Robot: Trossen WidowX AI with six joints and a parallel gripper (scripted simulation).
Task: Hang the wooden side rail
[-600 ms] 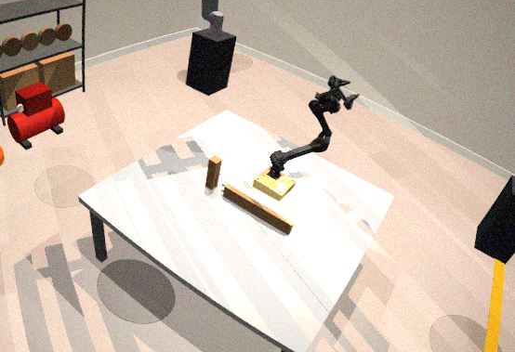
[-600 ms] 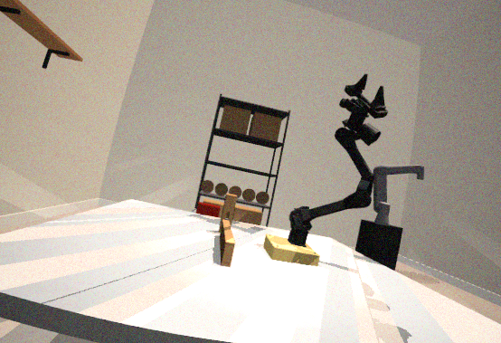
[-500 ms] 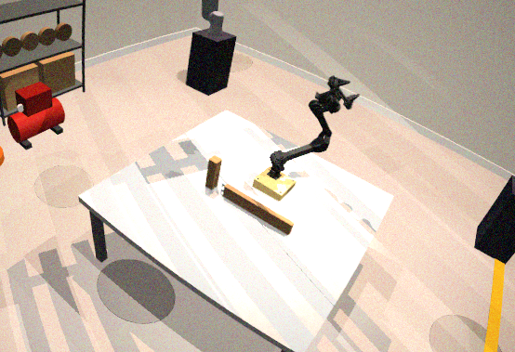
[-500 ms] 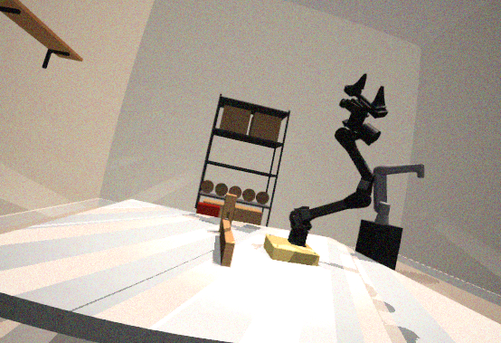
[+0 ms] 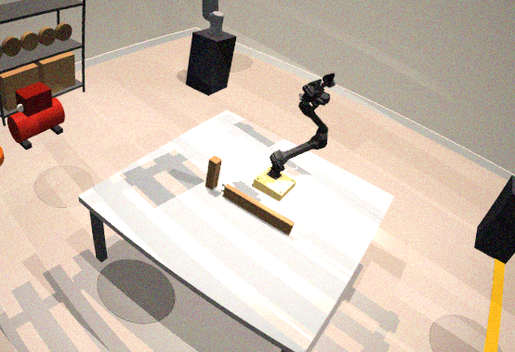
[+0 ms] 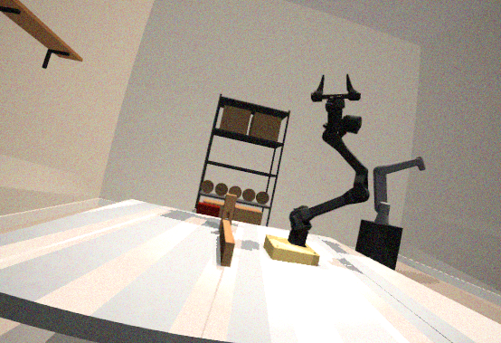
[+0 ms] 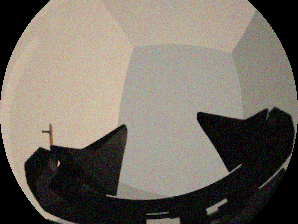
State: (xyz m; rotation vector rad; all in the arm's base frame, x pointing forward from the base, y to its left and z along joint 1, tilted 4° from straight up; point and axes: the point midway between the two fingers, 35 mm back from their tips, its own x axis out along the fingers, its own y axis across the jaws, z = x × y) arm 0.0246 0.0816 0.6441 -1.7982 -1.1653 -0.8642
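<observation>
The wooden headboard post is 630 mm below my gripper tip, 350 mm to the right of it and 270 mm ahead of it.
</observation>
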